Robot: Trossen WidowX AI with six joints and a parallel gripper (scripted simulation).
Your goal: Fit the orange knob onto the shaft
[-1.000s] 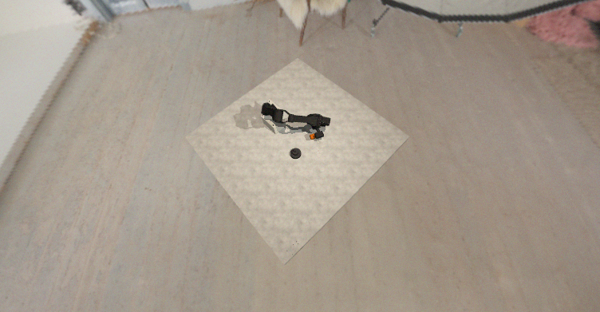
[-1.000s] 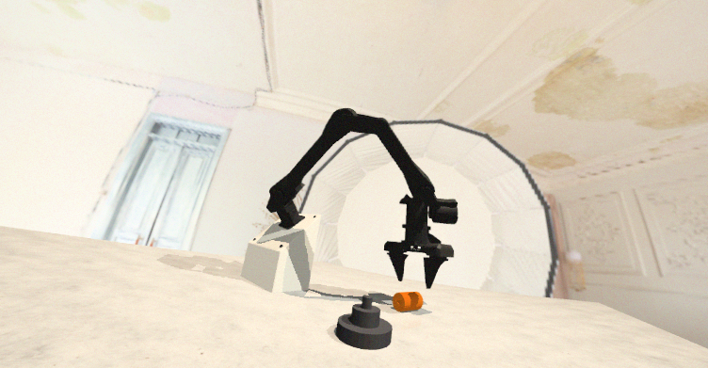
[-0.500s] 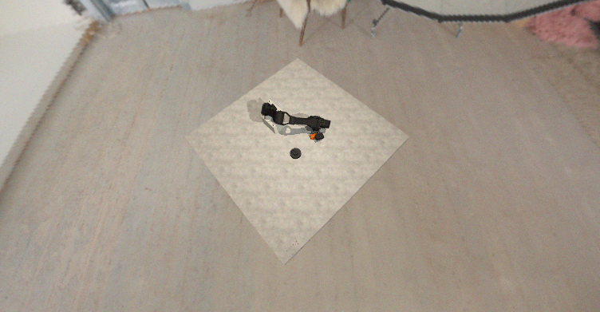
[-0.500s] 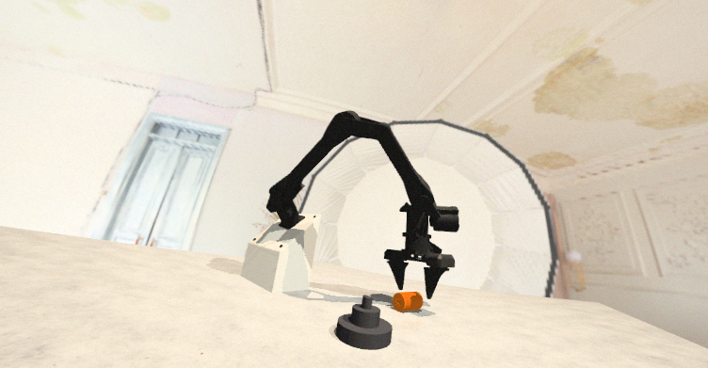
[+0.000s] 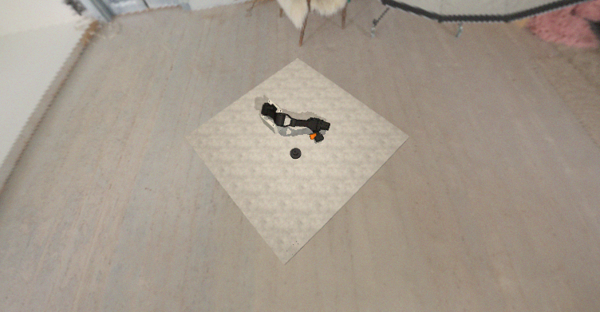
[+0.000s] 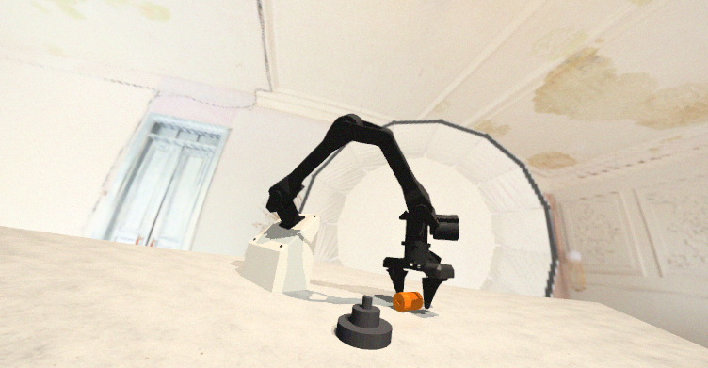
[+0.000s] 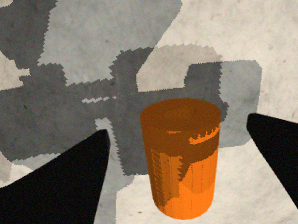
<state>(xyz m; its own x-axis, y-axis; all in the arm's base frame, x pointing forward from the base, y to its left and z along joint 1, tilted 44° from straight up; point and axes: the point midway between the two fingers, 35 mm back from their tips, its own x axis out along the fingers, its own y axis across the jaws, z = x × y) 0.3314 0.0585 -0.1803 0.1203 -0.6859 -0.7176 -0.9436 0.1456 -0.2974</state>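
Now: the orange knob 2 cm to the right of my gripper tip, 1 cm behind it and 1 cm above it. Round my gripper tip: dark round pedestal: 22 cm to the right, 2 cm ahead, 2 cm above.
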